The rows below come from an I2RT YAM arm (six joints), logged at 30 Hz.
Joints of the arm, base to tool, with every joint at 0 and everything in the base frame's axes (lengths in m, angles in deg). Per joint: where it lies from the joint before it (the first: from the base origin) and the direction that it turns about. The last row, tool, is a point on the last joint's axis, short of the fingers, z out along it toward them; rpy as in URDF.
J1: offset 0.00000 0.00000 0.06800 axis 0 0 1
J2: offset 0.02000 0.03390 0.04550 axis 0 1 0
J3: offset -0.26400 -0.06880 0.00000 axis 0 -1 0
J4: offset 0.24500 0.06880 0.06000 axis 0 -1 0
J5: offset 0.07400 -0.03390 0.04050 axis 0 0 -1
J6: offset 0.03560 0.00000 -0.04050 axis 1 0 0
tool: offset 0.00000 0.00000 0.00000 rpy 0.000 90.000 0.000
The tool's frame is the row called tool.
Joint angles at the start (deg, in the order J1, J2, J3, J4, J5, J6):
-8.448, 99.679, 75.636, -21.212, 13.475, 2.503
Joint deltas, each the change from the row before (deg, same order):
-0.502, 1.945, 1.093, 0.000, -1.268, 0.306
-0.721, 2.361, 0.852, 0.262, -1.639, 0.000
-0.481, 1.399, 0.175, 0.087, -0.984, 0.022
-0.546, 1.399, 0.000, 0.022, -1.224, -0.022
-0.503, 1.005, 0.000, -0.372, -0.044, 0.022
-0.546, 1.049, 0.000, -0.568, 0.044, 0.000
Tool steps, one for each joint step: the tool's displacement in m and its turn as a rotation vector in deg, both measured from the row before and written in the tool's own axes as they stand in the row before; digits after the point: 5 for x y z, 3 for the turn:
-0.00034, -0.00037, 0.00997, -0.874, 0.952, 0.467
0.00191, -0.00135, 0.01349, -1.078, 1.381, 0.268
0.00313, -0.00137, 0.00886, -0.603, 1.213, 0.175
0.00425, -0.00184, 0.00932, -0.796, 1.466, 0.171
0.00371, -0.00281, 0.00677, 0.345, 1.403, 0.207
0.00416, -0.00317, 0.00708, 0.461, 1.642, 0.192

